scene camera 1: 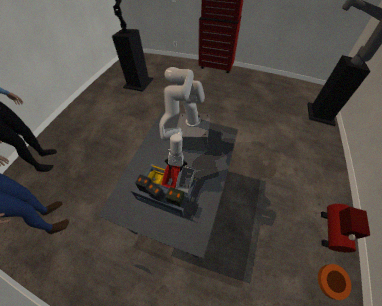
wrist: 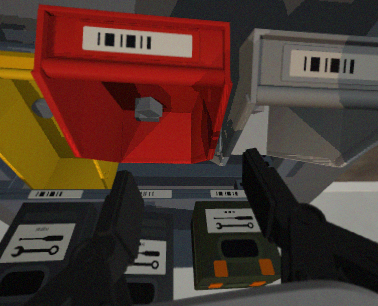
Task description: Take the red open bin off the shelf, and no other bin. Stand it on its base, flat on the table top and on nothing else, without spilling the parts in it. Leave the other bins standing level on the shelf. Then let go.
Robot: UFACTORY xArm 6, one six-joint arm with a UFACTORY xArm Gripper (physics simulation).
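Frame: origin at the arm's base, x down, y left, z ahead, level; metres.
Seen in the pictures: gripper, fingertip midpoint: (scene camera 1: 175, 169) (wrist: 189, 176); arm's base, link origin: (scene camera 1: 193, 121).
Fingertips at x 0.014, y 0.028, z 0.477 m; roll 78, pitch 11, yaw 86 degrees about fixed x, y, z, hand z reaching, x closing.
Note:
Pixels of each thing's top centre, then the offset from my fingertips to it. "*": a spot on its surface instead. Level surfaces: height alone.
- red open bin, top centre: (wrist: 147, 162) (scene camera 1: 171, 172) dx +0.028, dy -0.031, dz +0.021 m
- yellow bin, top centre: (wrist: 50, 160) (scene camera 1: 153, 178) dx +0.085, dy -0.153, dz +0.085 m
- grey bin, top centre: (wrist: 289, 174) (scene camera 1: 185, 175) dx +0.012, dy +0.077, dz +0.016 m
- small grey part, top centre: (wrist: 148, 116) dx +0.111, dy -0.039, dz +0.039 m
- grey-blue shelf, surface spot: (scene camera 1: 157, 203) * dx +0.042, dy -0.032, dz +0.265 m
- table, surface height: dx +0.166 m
- olive-green case, top centre: (wrist: 236, 285) (scene camera 1: 174, 194) dx -0.032, dy +0.069, dz +0.189 m
The red open bin (scene camera 1: 171, 176) (wrist: 145, 73) is between the yellow bin (scene camera 1: 156, 177) (wrist: 17, 145) and the grey bin (scene camera 1: 187, 176) (wrist: 300, 95). Its labelled front faces the top of the wrist view, and a small grey part (wrist: 148, 109) lies inside it. My gripper (scene camera 1: 176, 163) (wrist: 189, 176) is open, with nothing between its fingers. In the wrist view its fingertips show below the red bin, the right one past its right side, near the grey bin. How far the fingertips are from the red bin is hard to tell.
The grey-blue shelf (scene camera 1: 157, 203) stands on the table (scene camera 1: 120, 200). On its far side are two dark cases (scene camera 1: 143, 182) (scene camera 1: 154, 190) and an olive-green case (scene camera 1: 175, 195) (wrist: 205, 260). The cases show below the fingertips in the wrist view.

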